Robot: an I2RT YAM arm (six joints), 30 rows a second.
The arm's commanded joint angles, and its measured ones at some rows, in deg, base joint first. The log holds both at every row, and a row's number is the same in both.
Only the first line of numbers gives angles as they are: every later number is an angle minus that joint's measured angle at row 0.
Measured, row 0:
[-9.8, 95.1, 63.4, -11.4, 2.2, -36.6]
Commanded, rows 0 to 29:
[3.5, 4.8, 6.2, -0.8, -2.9, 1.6]
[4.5, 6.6, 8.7, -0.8, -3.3, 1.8]
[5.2, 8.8, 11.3, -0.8, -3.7, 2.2]
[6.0, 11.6, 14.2, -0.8, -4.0, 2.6]
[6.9, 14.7, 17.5, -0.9, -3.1, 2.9]
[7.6, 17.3, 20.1, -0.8, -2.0, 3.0]
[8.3, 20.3, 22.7, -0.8, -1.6, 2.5]
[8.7, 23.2, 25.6, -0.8, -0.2, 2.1]
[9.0, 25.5, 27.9, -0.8, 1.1, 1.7]
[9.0, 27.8, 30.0, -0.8, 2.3, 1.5]
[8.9, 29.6, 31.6, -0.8, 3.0, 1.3]
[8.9, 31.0, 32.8, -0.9, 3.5, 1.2]
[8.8, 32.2, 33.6, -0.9, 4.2, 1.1]
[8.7, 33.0, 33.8, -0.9, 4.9, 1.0]
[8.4, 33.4, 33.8, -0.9, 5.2, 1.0]
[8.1, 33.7, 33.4, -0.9, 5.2, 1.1]
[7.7, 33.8, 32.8, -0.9, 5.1, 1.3]
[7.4, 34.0, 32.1, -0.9, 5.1, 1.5]
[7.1, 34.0, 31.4, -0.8, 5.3, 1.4]
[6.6, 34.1, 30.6, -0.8, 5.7, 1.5]
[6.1, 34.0, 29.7, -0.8, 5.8, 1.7]
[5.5, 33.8, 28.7, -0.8, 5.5, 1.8]
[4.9, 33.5, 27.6, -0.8, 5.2, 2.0]
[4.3, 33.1, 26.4, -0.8, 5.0, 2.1]
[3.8, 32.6, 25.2, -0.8, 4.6, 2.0]
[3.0, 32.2, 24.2, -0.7, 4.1, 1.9]
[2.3, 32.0, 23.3, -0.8, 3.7, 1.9]
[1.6, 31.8, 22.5, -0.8, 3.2, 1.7]
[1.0, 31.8, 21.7, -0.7, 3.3, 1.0]
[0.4, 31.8, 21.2, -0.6, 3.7, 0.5]
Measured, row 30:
[2.1, 31.5, 24.4, 3.7, 3.6, 0.9]
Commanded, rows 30 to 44:
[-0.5, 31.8, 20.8, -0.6, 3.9, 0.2]
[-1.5, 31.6, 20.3, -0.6, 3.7, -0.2]
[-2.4, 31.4, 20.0, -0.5, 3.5, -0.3]
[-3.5, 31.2, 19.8, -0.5, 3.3, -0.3]
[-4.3, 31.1, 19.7, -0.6, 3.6, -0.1]
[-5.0, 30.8, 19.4, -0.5, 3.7, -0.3]
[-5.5, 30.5, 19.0, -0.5, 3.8, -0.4]
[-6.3, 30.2, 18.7, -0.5, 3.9, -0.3]
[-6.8, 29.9, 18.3, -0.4, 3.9, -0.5]
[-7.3, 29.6, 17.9, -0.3, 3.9, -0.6]
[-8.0, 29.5, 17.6, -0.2, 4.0, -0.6]
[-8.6, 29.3, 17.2, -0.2, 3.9, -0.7]
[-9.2, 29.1, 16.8, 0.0, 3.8, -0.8]
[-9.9, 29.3, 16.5, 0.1, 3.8, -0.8]
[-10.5, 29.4, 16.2, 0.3, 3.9, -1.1]
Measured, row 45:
[-9.1, 28.4, 19.1, 5.7, 3.2, 0.0]
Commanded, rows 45 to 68:
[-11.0, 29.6, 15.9, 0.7, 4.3, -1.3]
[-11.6, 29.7, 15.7, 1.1, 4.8, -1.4]
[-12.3, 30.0, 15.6, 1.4, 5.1, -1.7]
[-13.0, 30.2, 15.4, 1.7, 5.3, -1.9]
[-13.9, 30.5, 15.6, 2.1, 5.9, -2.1]
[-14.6, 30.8, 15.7, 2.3, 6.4, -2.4]
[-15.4, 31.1, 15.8, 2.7, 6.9, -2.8]
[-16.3, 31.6, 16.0, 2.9, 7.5, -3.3]
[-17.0, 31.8, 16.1, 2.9, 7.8, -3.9]
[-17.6, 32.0, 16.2, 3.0, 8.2, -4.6]
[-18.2, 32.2, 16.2, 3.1, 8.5, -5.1]
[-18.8, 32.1, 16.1, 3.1, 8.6, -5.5]
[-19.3, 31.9, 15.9, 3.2, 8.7, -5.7]
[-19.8, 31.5, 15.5, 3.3, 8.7, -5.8]
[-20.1, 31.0, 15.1, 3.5, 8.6, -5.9]
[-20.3, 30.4, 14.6, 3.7, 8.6, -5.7]
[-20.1, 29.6, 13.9, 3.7, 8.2, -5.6]
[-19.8, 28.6, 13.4, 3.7, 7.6, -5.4]
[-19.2, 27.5, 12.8, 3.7, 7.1, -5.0]
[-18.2, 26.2, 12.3, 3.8, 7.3, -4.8]
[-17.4, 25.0, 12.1, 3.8, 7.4, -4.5]
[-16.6, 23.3, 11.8, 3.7, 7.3, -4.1]
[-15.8, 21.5, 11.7, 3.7, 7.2, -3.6]
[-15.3, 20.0, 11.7, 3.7, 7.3, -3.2]
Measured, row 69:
[-17.2, 23.9, 12.6, 7.3, 8.1, -4.5]
